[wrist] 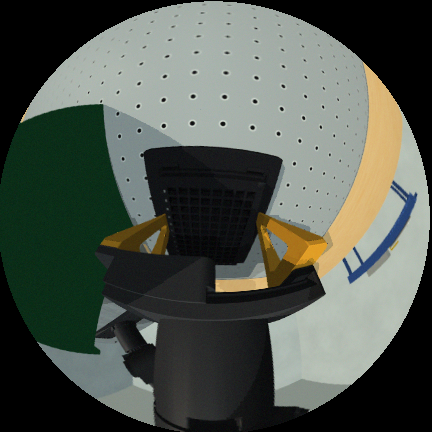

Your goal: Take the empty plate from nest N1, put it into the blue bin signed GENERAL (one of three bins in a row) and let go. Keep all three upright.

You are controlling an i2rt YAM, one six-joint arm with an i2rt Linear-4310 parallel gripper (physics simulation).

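Frame: origin at the arm's base, x ahead, y left, z up, level; metres.
Where they show: gripper, fingertip midpoint: (213, 217); arm's base at its link origin: (120, 322).
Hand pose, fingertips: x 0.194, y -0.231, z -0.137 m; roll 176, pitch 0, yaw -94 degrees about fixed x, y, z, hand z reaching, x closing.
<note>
Each offset is from my fingertips to the top centre of the thing. "spot": to the spot under its first point. Level surfaces: height alone.
A black plate {0.005 m left, 0.012 m back, 0.014 m up} (212, 200) with a grid of square wells sits upright in a black nest {0.005 m left, 0.012 m back, 0.003 m up} (212, 155) in the middle of the wrist view. No label shows on the nest, so I cannot tell its number. My gripper (213, 217) is open, with one orange finger on the left and one on the right of the plate's lower part in the view. Nothing is held between the fingers. The height of the fingertips over the plate is hard to judge. The gripper body hides the plate's near end. The blue bin signed GENERAL does not show as such.
The nest stands on a grey table top {0.012 m down} (210, 110) with rows of holes and a light wooden edge (382, 125) on the right. A large dark green surface {spot: 0.109 m left, 0.072 m ahead, 0.076 m up} (50, 215) fills the left. A blue frame (385, 242) shows beyond the wooden edge. A black jointed part (131, 337) shows at the lower left.
</note>
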